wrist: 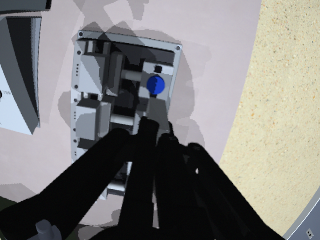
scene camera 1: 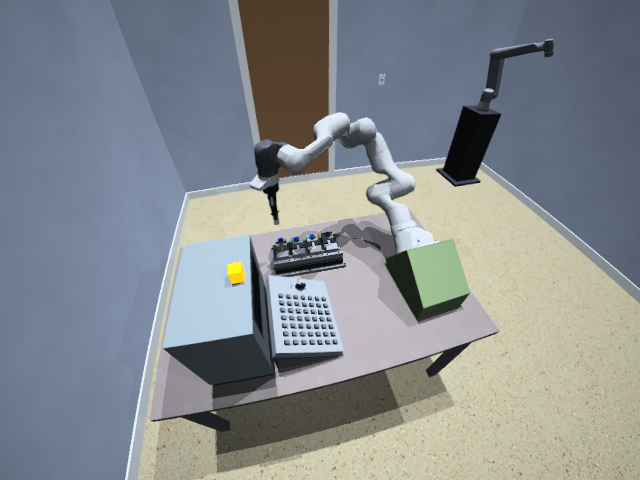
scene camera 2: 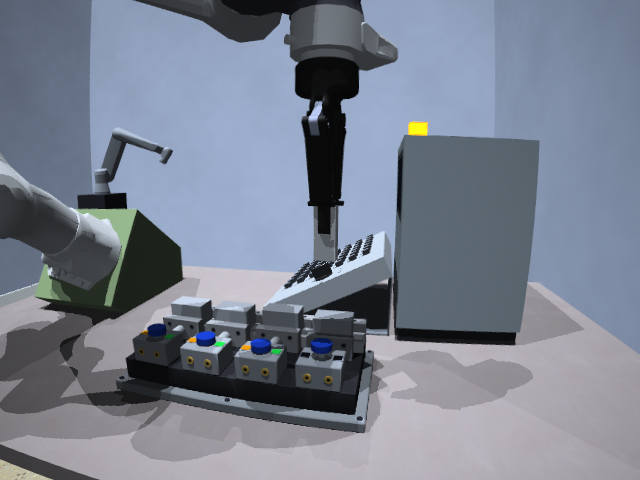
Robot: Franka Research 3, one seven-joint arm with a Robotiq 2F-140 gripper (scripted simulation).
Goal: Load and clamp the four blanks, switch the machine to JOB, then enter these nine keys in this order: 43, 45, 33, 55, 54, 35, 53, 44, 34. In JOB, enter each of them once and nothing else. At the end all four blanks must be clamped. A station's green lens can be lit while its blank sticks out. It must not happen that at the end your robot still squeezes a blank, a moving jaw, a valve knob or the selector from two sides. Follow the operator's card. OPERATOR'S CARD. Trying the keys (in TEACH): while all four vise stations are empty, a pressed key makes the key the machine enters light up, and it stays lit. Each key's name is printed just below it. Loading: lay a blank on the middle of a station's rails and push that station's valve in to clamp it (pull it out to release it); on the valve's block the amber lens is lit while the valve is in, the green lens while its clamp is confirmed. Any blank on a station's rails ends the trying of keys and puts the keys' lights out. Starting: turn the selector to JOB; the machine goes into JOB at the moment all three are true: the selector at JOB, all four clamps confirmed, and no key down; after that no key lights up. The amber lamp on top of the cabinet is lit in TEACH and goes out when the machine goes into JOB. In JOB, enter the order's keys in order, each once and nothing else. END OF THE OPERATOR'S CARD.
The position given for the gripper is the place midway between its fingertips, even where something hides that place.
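Visible: a grey cabinet (scene camera 2: 467, 216), which scene camera 1 (scene camera 1: 214, 329) shows as well. Also present are a blank (scene camera 2: 185, 306), a blank (scene camera 2: 228, 311), a blank (scene camera 2: 282, 315) and a blank (scene camera 2: 325, 321). The gripper (scene camera 2: 325, 259) appears in the wrist view (wrist: 154, 110) too.
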